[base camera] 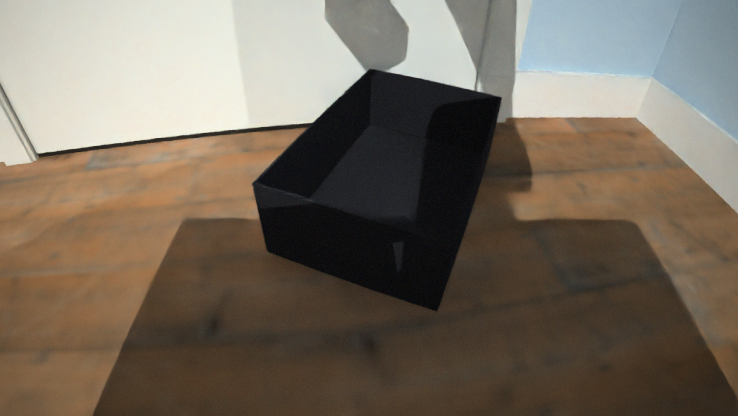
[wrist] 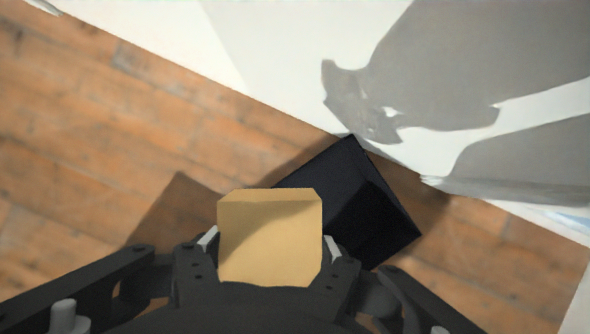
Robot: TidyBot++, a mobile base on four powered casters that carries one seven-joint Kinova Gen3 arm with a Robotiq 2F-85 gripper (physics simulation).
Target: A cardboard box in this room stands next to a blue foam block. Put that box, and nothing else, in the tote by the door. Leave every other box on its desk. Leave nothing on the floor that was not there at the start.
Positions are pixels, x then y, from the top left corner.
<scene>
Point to a tan cardboard box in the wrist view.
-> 268,237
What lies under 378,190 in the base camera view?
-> A black tote.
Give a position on a black tote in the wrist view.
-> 360,211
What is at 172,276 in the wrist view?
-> My gripper.
</scene>
